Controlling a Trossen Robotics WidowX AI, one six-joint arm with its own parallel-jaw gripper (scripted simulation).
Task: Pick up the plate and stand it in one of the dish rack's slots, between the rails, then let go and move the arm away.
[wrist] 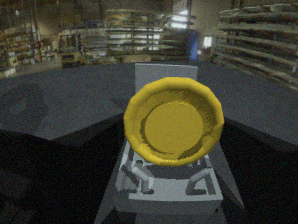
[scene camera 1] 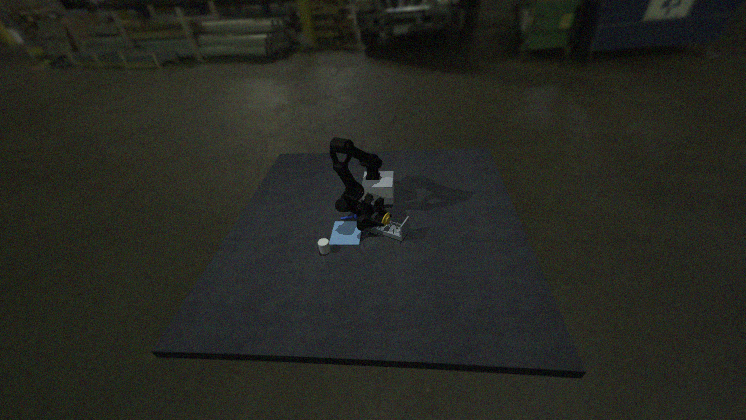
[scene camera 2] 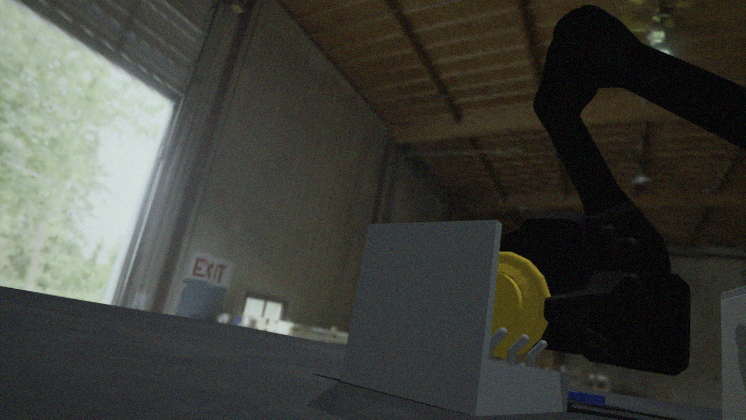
Scene:
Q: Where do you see a yellow plate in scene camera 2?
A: At 521, 289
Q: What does my gripper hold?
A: A yellow plate.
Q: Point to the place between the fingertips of my gripper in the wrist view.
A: At 172, 121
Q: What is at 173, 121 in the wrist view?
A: A yellow plate.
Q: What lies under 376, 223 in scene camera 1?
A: My gripper.

